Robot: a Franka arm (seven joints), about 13 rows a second.
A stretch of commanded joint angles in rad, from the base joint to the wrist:
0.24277, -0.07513, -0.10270, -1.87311, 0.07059, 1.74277, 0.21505
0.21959, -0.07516, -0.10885, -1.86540, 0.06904, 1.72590, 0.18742
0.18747, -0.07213, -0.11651, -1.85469, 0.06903, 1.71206, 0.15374
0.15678, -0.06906, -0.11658, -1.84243, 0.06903, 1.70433, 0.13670
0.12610, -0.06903, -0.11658, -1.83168, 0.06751, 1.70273, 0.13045
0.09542, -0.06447, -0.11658, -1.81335, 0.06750, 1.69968, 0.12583
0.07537, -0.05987, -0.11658, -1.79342, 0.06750, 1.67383, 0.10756
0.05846, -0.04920, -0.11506, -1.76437, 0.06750, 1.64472, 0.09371
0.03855, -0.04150, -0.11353, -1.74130, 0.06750, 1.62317, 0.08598
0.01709, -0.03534, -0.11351, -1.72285, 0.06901, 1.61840, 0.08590
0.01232, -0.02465, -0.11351, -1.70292, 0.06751, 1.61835, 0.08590
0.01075, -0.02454, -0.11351, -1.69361, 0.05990, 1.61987, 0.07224
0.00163, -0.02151, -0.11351, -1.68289, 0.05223, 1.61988, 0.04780
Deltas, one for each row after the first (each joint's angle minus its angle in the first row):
-0.02318, -0.00003, -0.00615, 0.00771, -0.00155, -0.01687, -0.02763
-0.05530, 0.00300, -0.01381, 0.01842, -0.00156, -0.03071, -0.06131
-0.08599, 0.00607, -0.01388, 0.03068, -0.00156, -0.03844, -0.07835
-0.11667, 0.00610, -0.01388, 0.04143, -0.00308, -0.04004, -0.08460
-0.14735, 0.01066, -0.01388, 0.05976, -0.00309, -0.04309, -0.08922
-0.16740, 0.01526, -0.01388, 0.07969, -0.00309, -0.06894, -0.10749
-0.18431, 0.02593, -0.01236, 0.10874, -0.00309, -0.09805, -0.12134
-0.20422, 0.03363, -0.01083, 0.13181, -0.00309, -0.11960, -0.12907
-0.22568, 0.03979, -0.01081, 0.15026, -0.00158, -0.12437, -0.12915
-0.23045, 0.05048, -0.01081, 0.17019, -0.00308, -0.12442, -0.12915
-0.23202, 0.05059, -0.01081, 0.17950, -0.01069, -0.12290, -0.14281
-0.24114, 0.05362, -0.01081, 0.19022, -0.01836, -0.12289, -0.16725

